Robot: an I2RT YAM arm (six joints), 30 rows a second.
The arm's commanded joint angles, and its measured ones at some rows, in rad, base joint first. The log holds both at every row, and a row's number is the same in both.
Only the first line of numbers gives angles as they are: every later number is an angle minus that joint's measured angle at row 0.
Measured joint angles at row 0:
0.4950 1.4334 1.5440 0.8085 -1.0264 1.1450
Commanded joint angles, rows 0 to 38:
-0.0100 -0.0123 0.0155 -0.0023 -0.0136 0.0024
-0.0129 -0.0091 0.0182 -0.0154 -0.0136 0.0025
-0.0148 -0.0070 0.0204 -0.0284 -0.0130 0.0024
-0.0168 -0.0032 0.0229 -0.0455 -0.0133 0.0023
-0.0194 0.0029 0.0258 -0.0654 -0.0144 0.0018
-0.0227 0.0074 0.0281 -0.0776 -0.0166 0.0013
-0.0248 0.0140 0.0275 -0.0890 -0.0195 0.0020
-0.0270 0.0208 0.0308 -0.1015 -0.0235 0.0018
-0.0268 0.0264 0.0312 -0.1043 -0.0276 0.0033
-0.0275 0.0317 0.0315 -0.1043 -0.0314 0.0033
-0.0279 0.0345 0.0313 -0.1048 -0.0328 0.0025
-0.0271 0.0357 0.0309 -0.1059 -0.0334 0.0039
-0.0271 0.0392 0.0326 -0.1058 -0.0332 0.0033
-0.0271 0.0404 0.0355 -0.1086 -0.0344 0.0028
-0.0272 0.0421 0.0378 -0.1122 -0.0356 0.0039
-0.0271 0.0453 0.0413 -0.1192 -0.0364 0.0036
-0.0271 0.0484 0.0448 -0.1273 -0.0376 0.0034
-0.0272 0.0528 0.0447 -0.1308 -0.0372 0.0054
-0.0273 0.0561 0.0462 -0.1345 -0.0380 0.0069
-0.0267 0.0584 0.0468 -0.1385 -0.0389 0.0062
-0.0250 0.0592 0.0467 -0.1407 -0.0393 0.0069
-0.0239 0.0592 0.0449 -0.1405 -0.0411 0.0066
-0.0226 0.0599 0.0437 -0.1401 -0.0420 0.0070
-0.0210 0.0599 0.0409 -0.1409 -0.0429 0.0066
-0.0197 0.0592 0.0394 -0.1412 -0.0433 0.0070
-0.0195 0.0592 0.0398 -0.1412 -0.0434 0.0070
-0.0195 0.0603 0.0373 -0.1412 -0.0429 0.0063
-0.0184 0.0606 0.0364 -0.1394 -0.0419 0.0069
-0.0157 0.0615 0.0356 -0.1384 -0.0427 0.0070
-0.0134 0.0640 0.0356 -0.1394 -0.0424 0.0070
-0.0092 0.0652 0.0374 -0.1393 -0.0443 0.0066
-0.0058 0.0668 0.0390 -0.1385 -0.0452 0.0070
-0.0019 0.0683 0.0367 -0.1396 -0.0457 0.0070
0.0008 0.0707 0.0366 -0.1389 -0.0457 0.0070
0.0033 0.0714 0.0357 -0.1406 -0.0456 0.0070
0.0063 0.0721 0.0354 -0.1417 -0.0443 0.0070
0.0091 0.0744 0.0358 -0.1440 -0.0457 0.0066
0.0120 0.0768 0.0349 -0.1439 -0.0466 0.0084
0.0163 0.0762 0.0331 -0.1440 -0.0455 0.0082
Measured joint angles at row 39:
-0.0027 0.0675 0.0118 -0.1716 -0.0251 0.0038
